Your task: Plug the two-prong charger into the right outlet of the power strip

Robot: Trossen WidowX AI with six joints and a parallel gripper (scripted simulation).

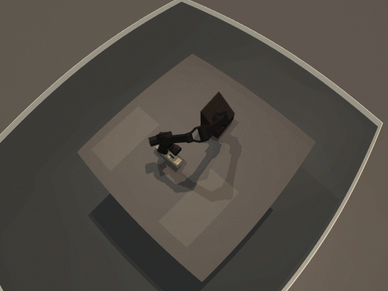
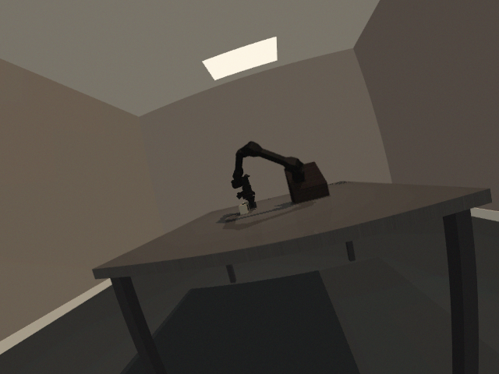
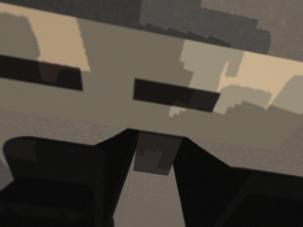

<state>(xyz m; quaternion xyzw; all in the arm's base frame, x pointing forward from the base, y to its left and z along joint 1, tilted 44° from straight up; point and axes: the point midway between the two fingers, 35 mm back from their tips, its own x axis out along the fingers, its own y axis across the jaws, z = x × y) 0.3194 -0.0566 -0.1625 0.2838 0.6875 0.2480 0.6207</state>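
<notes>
Right now the black two-prong charger is 20 mm ahead of my gripper tip and 10 mm above it.
</notes>
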